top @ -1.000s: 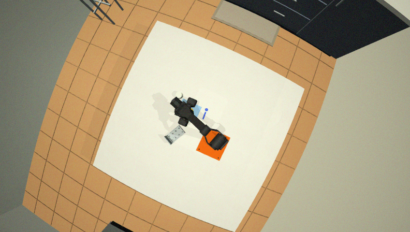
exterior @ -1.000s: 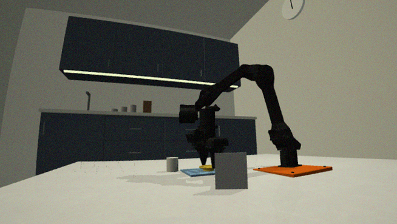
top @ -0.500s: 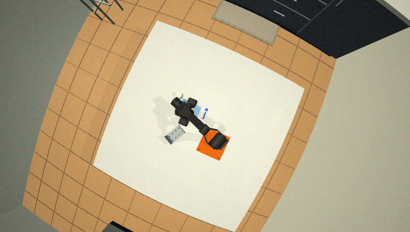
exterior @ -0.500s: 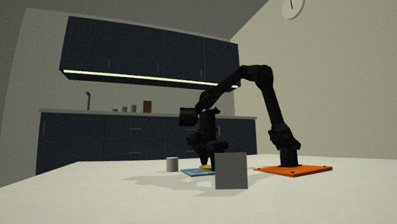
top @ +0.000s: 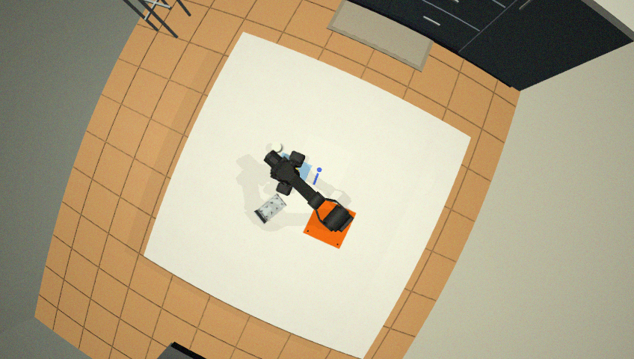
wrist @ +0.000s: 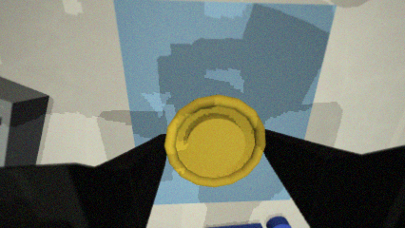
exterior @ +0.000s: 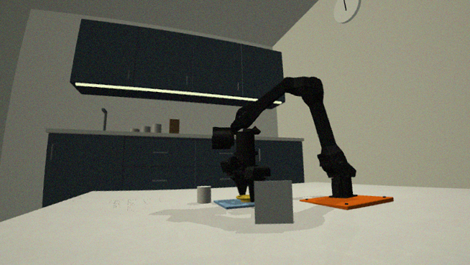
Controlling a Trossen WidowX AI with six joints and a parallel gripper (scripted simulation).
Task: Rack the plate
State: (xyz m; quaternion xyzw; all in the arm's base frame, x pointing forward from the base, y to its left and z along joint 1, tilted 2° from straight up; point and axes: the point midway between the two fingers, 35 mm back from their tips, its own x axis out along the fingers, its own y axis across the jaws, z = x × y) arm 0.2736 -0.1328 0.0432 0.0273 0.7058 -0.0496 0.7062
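My gripper tip is now 10 mm to the left of the light blue mat, 10 mm short of it and 10 mm above it. Also, from my gripper tip: yellow plate 10 mm above; white cup 100 mm ahead, 90 mm to the right, 20 mm above; grey dish rack 180 mm to the left, 50 mm ahead, 10 mm above.
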